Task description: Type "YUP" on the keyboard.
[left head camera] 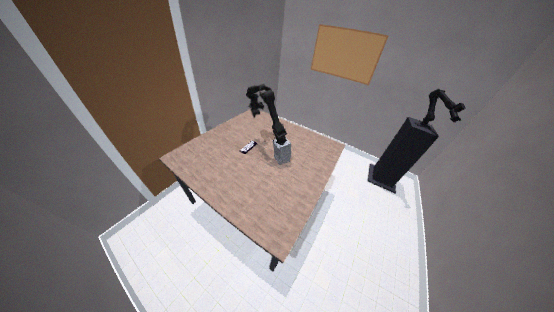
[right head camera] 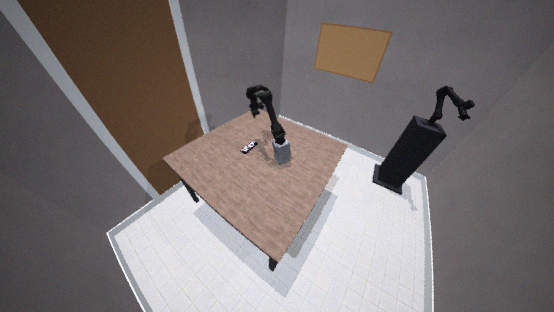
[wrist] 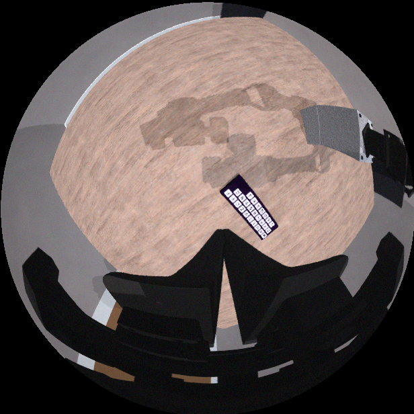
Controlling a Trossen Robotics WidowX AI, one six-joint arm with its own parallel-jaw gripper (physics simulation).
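Seen in the pictures: gripper, fingertip midpoint: (left head camera: 254,117) (right head camera: 254,117); arm's base, origin of the base link: (left head camera: 281,141) (right head camera: 280,141).
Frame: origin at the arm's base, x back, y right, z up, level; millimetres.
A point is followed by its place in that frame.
Note:
A small dark purple keyboard (left head camera: 248,147) {x -316, y -30, z -196 mm} (right head camera: 249,147) {x -306, y -35, z -187 mm} (wrist: 250,207) with rows of white keys lies flat on the wooden table (left head camera: 225,185) {x -189, y -465, z -205 mm} (right head camera: 225,185) {x -181, y -465, z -205 mm} (wrist: 125,200). In the wrist view it lies at a slant just beyond and to the right of the fingertips; its letters are too small to read surely. My gripper (left head camera: 256,115) {x -347, y 109, z 47 mm} (right head camera: 256,115) {x -347, y 109, z 47 mm} (wrist: 222,234) is shut and empty, its tips meeting. It points down and hangs high above the table, apart from the keyboard.
The grey base block (left head camera: 282,152) {x 40, y -40, z -67 mm} (right head camera: 282,152) {x 44, y -33, z -70 mm} (wrist: 332,126) of my arm stands on the table beside the keyboard. A second black arm stands on a dark pedestal (left head camera: 406,152) (right head camera: 411,152) off the table at the right. Arm shadows fall on the table.

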